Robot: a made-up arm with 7 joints. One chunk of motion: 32 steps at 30 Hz.
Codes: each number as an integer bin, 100 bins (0 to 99) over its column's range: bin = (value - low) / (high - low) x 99, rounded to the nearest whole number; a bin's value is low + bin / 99 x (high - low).
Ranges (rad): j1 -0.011..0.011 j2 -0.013..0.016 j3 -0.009..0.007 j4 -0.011..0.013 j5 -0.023..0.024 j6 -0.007..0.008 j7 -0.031..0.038
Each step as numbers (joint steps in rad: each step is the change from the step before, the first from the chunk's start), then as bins.
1 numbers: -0.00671 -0.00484 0.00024 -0.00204 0.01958 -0.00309 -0.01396
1 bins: 19 28 57 37 90 26 24
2 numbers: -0.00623 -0.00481 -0.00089 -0.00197 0.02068 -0.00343 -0.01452
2 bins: 21 28 50 37 92 24 24
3 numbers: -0.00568 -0.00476 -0.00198 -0.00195 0.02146 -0.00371 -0.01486
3 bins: 24 28 43 37 94 22 23
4 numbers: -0.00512 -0.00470 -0.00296 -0.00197 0.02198 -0.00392 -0.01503
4 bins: 26 28 37 37 95 20 23
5 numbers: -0.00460 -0.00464 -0.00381 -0.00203 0.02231 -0.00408 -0.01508
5 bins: 29 29 32 37 95 19 23
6 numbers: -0.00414 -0.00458 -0.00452 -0.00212 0.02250 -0.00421 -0.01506
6 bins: 31 29 28 37 96 18 23
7 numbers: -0.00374 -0.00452 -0.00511 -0.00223 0.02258 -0.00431 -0.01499
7 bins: 33 29 24 36 96 18 23
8 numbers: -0.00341 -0.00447 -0.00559 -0.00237 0.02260 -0.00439 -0.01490
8 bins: 34 29 21 36 96 17 23
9 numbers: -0.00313 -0.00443 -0.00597 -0.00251 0.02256 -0.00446 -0.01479
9 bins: 35 29 19 35 96 17 23
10 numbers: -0.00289 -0.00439 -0.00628 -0.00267 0.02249 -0.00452 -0.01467
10 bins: 36 29 17 34 96 16 23
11 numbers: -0.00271 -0.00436 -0.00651 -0.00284 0.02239 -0.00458 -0.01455
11 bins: 37 29 15 34 96 16 24
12 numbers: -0.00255 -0.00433 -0.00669 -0.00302 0.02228 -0.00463 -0.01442
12 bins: 38 30 14 33 95 16 24
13 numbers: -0.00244 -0.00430 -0.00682 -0.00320 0.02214 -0.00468 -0.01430
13 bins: 39 30 13 32 95 15 24
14 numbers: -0.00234 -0.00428 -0.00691 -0.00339 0.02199 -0.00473 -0.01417
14 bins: 39 30 13 31 95 15 24
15 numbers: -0.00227 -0.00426 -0.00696 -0.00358 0.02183 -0.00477 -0.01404
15 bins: 39 30 13 31 94 15 24
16 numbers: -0.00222 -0.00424 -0.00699 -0.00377 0.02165 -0.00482 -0.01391
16 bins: 40 30 12 30 94 14 25
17 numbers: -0.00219 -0.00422 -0.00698 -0.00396 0.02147 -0.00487 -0.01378
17 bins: 40 30 12 29 94 14 25
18 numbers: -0.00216 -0.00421 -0.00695 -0.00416 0.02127 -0.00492 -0.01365
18 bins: 40 30 13 28 93 14 25
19 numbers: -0.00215 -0.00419 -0.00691 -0.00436 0.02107 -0.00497 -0.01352
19 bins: 40 30 13 27 93 13 25
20 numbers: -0.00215 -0.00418 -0.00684 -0.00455 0.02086 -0.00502 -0.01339
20 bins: 40 30 13 27 92 13 25
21 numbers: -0.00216 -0.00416 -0.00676 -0.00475 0.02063 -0.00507 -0.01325
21 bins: 40 30 14 26 92 13 25
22 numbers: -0.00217 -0.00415 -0.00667 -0.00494 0.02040 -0.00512 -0.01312
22 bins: 40 30 14 25 91 12 26
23 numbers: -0.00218 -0.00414 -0.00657 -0.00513 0.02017 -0.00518 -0.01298
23 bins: 40 30 15 24 91 12 26
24 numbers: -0.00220 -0.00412 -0.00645 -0.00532 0.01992 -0.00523 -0.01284
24 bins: 40 30 16 23 90 12 26
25 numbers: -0.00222 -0.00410 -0.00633 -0.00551 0.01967 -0.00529 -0.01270
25 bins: 40 30 17 23 90 11 26
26 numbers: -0.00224 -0.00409 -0.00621 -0.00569 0.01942 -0.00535 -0.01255
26 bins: 39 30 17 22 89 11 26
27 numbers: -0.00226 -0.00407 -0.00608 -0.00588 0.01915 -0.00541 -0.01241
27 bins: 39 30 18 21 89 10 27
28 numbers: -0.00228 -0.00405 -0.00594 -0.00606 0.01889 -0.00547 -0.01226
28 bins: 39 31 19 20 88 10 27
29 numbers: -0.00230 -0.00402 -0.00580 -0.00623 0.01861 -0.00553 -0.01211
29 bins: 39 31 20 20 88 10 27
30 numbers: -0.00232 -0.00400 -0.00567 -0.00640 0.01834 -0.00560 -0.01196
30 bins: 39 31 21 19 87 9 27
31 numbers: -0.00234 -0.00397 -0.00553 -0.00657 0.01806 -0.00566 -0.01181
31 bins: 39 31 21 18 86 9 28
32 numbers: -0.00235 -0.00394 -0.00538 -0.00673 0.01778 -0.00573 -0.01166
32 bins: 39 31 22 18 86 8 28
